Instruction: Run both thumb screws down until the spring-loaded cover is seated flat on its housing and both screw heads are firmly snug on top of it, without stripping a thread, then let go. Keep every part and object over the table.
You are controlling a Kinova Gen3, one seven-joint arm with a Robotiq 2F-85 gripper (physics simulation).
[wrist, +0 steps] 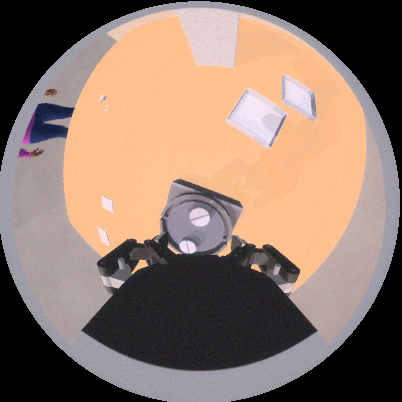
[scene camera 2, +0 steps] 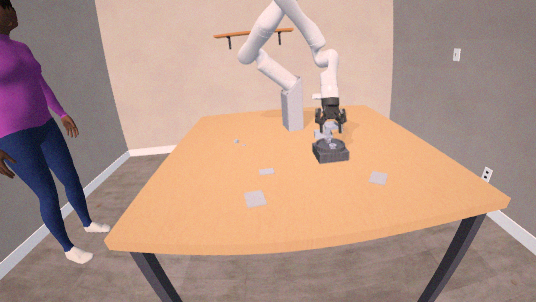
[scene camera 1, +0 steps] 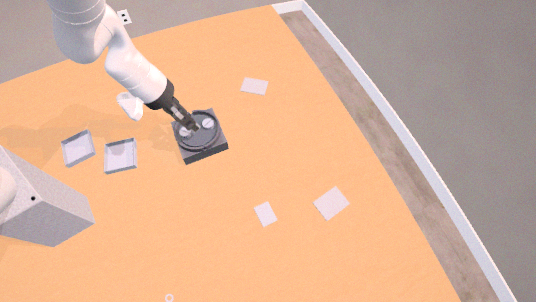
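The dark square housing stands on the table, with the round grey cover inside its raised ring. One slotted screw head is on the side toward the robot base. The other slotted screw head is on the far side, with a grey round shape beside it in the wrist view. Whether the cover is flat and the heads touch it cannot be told. My gripper is open and empty above the cover, its fingers wide apart.
Two shallow trays lie between housing and robot base. Flat pale tiles lie around the housing. Small loose pieces lie farther off. A person stands beside the table.
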